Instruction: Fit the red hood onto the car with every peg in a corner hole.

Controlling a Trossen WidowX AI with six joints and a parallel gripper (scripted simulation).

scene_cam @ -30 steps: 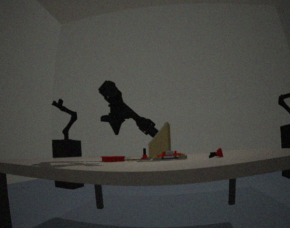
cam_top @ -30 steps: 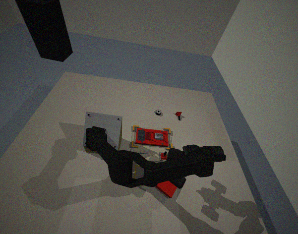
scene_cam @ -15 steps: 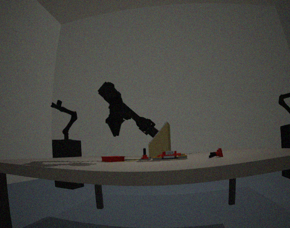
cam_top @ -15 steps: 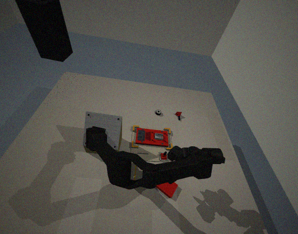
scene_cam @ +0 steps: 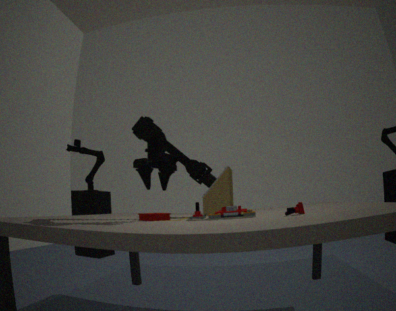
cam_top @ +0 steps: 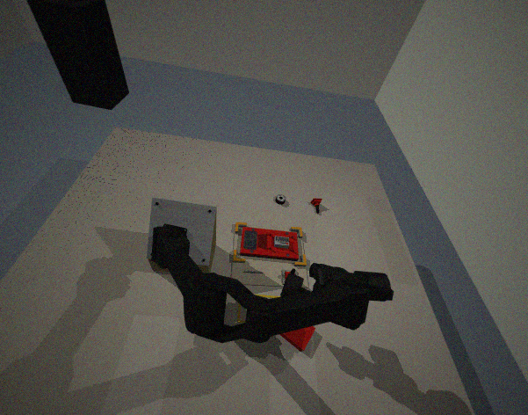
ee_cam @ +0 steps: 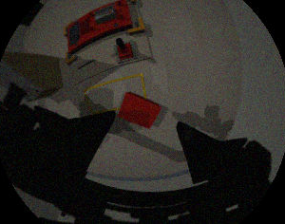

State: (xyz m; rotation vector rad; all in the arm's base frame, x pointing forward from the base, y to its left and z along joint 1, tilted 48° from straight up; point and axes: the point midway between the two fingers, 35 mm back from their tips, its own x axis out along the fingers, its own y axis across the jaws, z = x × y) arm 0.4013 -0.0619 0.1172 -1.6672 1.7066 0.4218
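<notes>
The red hood is 9 cm below my gripper tip, 2 cm to the right of it and 2 cm behind it. The rest, counted from my gripper tip: grey wheel (47 cm to the left, 10 cm below, 9 cm behind).
</notes>
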